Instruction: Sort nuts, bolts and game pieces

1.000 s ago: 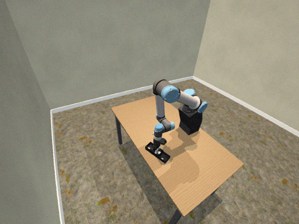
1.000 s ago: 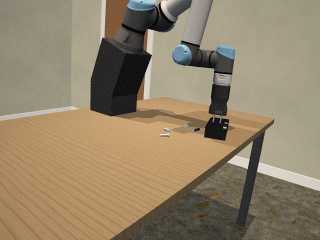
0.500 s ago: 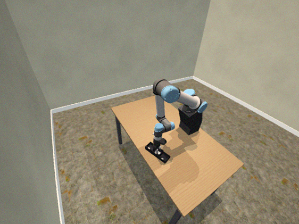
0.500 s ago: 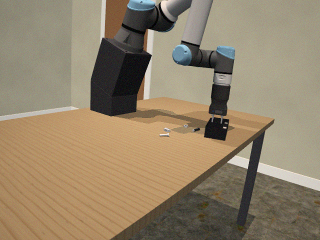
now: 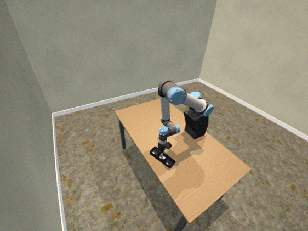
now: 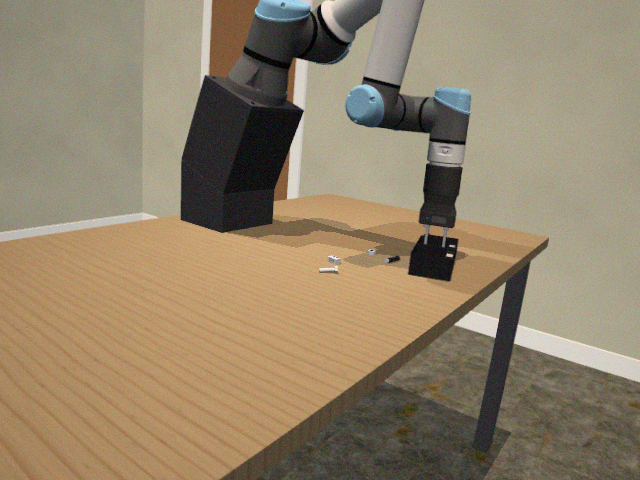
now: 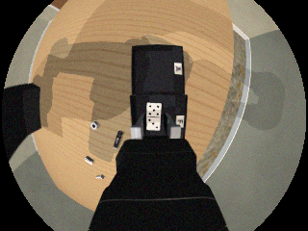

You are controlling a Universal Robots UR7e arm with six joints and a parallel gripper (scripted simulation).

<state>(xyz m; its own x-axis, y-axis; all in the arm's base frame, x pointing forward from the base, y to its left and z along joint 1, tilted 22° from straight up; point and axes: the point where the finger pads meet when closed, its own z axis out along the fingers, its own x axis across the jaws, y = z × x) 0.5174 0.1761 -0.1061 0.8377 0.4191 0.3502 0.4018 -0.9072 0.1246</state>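
My hand is 2 cm above the black bin. Also, from my hand: bolt 25 cm to the right, 7 cm behind, 4 cm below; then small ring-shaped piece 11 cm behind, 8 cm to the right, 4 cm below; then white speckled piece 3 cm below.
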